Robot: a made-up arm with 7 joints. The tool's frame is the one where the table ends. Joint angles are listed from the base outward.
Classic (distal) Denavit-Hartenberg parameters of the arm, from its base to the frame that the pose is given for. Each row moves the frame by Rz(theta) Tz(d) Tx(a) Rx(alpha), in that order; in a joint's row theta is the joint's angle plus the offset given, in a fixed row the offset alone. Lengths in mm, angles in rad.
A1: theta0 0; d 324; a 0; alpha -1.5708
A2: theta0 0; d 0; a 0; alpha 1.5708
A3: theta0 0; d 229; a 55; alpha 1.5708
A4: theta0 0; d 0; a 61; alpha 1.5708
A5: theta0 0; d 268; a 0; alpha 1.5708
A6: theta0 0; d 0; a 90; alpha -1.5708
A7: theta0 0; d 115; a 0; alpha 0
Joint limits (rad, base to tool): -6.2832..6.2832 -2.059..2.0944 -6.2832..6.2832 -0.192..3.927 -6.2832..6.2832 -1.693..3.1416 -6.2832..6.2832
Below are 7 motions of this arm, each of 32 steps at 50 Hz.
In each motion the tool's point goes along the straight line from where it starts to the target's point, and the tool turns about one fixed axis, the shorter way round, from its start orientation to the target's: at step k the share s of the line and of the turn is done. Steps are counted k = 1, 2, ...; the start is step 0. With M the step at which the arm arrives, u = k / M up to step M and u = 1 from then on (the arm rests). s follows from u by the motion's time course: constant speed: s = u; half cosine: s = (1 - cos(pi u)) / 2; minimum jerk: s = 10 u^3 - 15 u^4 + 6 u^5.
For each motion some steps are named. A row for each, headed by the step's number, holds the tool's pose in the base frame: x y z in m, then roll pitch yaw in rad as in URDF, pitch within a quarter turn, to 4 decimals.
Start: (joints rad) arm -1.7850 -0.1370 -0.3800 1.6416 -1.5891 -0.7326 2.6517
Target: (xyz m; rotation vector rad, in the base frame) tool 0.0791 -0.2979 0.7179 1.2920 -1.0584 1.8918
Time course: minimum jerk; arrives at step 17
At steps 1, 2, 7, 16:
1: -0.0632 -0.3205 0.6800 -1.3668 -0.5903 -3.1117
2: -0.0615 -0.3203 0.6804 -1.3636 -0.5978 -3.1111
7: -0.0153 -0.3129 0.6928 -1.2693 -0.8057 -3.1084
16: 0.0788 -0.2979 0.7178 -0.9303 -1.2204 3.0121

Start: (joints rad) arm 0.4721 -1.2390 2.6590 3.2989 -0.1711 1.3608 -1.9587
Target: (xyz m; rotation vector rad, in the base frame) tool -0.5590 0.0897 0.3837 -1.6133 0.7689 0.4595
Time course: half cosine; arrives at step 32
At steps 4, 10, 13, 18, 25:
4: -0.5307 -0.2282 0.5026 2.6921 0.8518 -0.9397
10: -0.5362 -0.1674 0.4798 3.0334 0.8940 -0.8126
13: -0.5401 -0.1235 0.4634 -2.9920 0.9057 -0.7077
18: -0.5472 -0.0433 0.4334 -2.5222 0.8832 -0.5177
25: -0.5557 0.0522 0.3977 -2.0143 0.7931 -0.3500

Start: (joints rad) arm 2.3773 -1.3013 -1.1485 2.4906 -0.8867 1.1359 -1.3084
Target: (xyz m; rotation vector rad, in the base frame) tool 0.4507 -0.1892 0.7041 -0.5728 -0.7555 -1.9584
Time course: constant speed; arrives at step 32
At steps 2, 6, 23, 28, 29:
2: 0.5594 -0.1607 0.5485 2.1340 -1.0228 1.8486
6: 0.5449 -0.1645 0.5693 1.9173 -1.1242 2.1239
23: 0.4833 -0.1807 0.6574 0.5907 -1.0102 -2.5874
28: 0.4652 -0.1854 0.6834 0.4401 -0.8534 -2.3603
29: 0.4616 -0.1864 0.6885 0.4196 -0.8200 -2.3241

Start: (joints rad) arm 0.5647 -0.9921 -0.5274 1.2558 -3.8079 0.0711 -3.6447
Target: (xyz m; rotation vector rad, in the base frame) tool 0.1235 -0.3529 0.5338 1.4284 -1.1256 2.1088
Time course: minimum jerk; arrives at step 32
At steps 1, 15, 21, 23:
1: 0.2205 -0.1646 0.6671 0.7152 -0.7005 2.1928
15: 0.1777 -0.2477 0.6083 0.1597 -1.0311 2.4589
21: 0.1454 -0.3104 0.5639 -0.6018 -1.1515 3.0174
23: 0.1370 -0.3267 0.5524 -0.8319 -1.1465 -3.0879

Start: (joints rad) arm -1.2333 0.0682 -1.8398 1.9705 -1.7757 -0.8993 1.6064
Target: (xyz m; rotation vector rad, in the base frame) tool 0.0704 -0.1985 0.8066 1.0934 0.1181 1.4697
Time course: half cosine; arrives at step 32
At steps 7, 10, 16, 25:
7: -0.2332 -0.1872 0.6958 1.2684 -1.0977 -0.1957
10: -0.1960 -0.1886 0.7094 1.1220 -1.0643 0.0802
16: -0.1009 -0.1921 0.7441 0.8939 -0.9147 0.6469
25: 0.0315 -0.1970 0.7924 0.8427 -0.6480 1.2070

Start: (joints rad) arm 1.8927 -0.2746 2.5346 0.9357 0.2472 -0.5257 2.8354
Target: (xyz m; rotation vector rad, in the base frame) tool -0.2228 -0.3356 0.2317 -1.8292 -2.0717 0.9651
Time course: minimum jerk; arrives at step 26
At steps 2, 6, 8, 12, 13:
2: -0.1401 -0.4393 0.4184 -2.4214 1.1311 1.8880
6: -0.1468 -0.4310 0.4033 -2.4361 1.0612 1.8702
8: -0.1542 -0.4217 0.3866 -2.4479 0.9834 1.8549
12: -0.1753 -0.3951 0.3389 -2.4674 0.7605 1.8249
13: -0.1813 -0.3877 0.3254 -2.4706 0.6977 1.8186

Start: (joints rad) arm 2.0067 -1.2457 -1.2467 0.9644 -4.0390 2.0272 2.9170
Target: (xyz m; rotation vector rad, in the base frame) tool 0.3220 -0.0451 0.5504 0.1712 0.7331 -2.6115
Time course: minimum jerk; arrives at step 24
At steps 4, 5, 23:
4: 0.3405 0.0454 0.5972 -0.3726 0.4342 -2.3975
5: 0.3399 0.0427 0.5958 -0.3779 0.4288 -2.4093
23: 0.3220 -0.0450 0.5504 -0.5030 0.2288 -2.7599

